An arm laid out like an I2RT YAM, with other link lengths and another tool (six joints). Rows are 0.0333 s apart.
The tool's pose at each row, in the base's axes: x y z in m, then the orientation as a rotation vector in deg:
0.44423 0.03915 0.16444 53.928 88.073 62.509
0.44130 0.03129 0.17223 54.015 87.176 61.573
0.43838 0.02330 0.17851 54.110 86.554 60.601
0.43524 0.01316 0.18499 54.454 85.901 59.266
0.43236 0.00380 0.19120 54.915 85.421 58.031
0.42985 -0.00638 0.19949 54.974 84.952 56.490
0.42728 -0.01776 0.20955 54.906 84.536 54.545
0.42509 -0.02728 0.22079 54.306 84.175 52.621
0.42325 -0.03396 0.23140 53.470 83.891 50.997
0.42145 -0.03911 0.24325 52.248 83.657 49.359
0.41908 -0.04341 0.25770 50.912 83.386 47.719
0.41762 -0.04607 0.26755 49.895 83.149 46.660
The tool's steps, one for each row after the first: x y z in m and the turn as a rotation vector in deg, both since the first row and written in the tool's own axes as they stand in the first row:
-0.00892 0.00499 -0.00515 -0.097 -1.174 -0.385
-0.01754 0.00851 -0.01016 -0.016 -2.170 -0.810
-0.02819 0.01157 -0.01581 0.327 -3.429 -1.270
-0.03809 0.01462 -0.02102 0.798 -4.527 -1.608
-0.04941 0.01943 -0.02625 1.193 -5.711 -2.388
-0.06234 0.02557 -0.03195 1.728 -7.048 -3.483
-0.07393 0.03341 -0.03705 2.013 -8.236 -4.934
-0.08275 0.04149 -0.04122 2.100 -9.161 -6.388
-0.09050 0.05121 -0.04519 2.024 -9.979 -8.123
-0.09805 0.06364 -0.04984 1.878 -10.796 -9.938
-0.10297 0.07219 -0.05280 1.670 -11.335 -11.214

